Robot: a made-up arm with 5 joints.
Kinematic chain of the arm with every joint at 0, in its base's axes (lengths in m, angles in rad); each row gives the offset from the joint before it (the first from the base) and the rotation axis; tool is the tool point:
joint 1: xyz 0 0 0.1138 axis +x
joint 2: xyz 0.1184 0 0.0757 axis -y
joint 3: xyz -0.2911 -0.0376 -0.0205 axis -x
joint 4: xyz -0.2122 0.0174 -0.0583 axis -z
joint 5: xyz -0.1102 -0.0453 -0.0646 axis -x
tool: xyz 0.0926 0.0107 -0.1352
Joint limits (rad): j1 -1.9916..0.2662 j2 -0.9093..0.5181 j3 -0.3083..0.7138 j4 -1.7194..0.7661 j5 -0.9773..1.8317
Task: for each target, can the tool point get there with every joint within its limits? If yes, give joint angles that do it. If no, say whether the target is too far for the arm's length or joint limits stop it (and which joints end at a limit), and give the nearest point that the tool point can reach.
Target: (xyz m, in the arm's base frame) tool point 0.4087 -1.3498 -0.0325
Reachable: no: too far | nearest point -0.1689 -0.4144 0.0689 | short by 1.104 m
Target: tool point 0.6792 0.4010 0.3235
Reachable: no: joint limits stop it (at a limit: joint 2, joint 3, joint 5) | nearest point -0.1309 0.3560 0.3000 | short by 0.812 m
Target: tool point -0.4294 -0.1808 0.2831
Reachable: yes | joints -0.4199 -0.3651 0.5031 -0.0689 0.5471
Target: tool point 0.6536 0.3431 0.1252
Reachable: no: joint limits stop it (at a limit: joint 1, joint 2, joint 3, joint 5) | nearest point -0.1307 0.3777 0.1313 | short by 0.785 m
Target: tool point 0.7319 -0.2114 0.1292
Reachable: no: joint limits stop it (at a limit: joint 2, joint 4) | nearest point -0.0717 -0.2683 0.1333 | short by 0.806 m
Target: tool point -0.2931 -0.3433 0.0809
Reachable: yes | joints -0.8381 0.3359 0.1390 -0.1014 1.0577
